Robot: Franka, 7 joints.
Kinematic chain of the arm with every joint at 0, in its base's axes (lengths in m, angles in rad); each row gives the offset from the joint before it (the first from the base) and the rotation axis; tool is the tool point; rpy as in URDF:
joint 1: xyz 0 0 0.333 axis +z
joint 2: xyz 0 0 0 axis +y
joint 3: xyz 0 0 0.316 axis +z
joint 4: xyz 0.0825 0 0 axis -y
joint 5: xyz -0.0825 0 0.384 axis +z
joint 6: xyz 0 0 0 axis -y
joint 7: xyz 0.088 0 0 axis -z
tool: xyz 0 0 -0.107 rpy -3.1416 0 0
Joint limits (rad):
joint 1: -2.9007..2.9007
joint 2: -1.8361..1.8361
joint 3: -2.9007..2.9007
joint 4: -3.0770..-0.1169
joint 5: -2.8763..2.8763
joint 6: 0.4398..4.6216
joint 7: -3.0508..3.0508
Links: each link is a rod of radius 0.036 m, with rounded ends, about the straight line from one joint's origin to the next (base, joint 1, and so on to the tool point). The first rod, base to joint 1, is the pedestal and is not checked.
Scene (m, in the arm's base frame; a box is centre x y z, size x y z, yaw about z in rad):
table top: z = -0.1
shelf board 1: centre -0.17 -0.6 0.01 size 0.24 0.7 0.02 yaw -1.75
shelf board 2: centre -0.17 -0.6 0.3 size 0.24 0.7 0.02 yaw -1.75
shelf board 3: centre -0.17 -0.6 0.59 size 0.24 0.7 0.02 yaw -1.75
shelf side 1: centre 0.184 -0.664 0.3 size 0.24 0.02 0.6 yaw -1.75
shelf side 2: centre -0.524 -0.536 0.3 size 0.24 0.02 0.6 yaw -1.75
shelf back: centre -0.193 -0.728 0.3 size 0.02 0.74 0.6 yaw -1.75
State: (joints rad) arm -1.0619 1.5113 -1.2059 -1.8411 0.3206 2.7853 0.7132
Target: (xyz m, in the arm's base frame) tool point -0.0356 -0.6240 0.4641
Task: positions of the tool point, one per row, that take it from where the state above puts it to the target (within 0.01 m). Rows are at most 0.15 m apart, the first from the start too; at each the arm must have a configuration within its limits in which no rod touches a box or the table.
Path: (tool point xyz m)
1: -0.3448 -0.4725 0.1421
2: -0.3287 -0.3843 0.1411
3: -0.3048 -0.2903 0.1460
4: -0.2613 -0.3507 0.2249
5: -0.1885 -0.3970 0.3069
6: -0.0949 -0.4156 0.3880
7: 0.0053 -0.3982 0.4641
8: 0.0057 -0.4801 0.4606
9: -0.0086 -0.5566 0.4587
10: -0.0356 -0.6240 0.4641

